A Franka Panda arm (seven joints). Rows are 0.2 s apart.
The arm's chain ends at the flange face. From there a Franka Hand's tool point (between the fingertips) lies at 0.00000 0.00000 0.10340 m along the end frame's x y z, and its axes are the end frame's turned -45 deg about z.
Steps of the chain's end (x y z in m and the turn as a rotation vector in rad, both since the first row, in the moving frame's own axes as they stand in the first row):
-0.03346 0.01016 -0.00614 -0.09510 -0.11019 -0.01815
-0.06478 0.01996 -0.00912 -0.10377 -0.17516 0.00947
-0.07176 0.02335 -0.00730 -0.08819 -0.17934 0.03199
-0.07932 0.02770 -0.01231 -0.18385 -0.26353 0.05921
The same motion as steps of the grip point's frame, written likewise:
-0.04581 -0.01744 -0.00723 0.01067 -0.14516 -0.01815
-0.08015 -0.03697 -0.01126 0.05048 -0.19723 0.00947
-0.08657 -0.04116 -0.00936 0.06445 -0.18917 0.03199
-0.10763 -0.04318 -0.01760 0.05634 -0.31635 0.05921

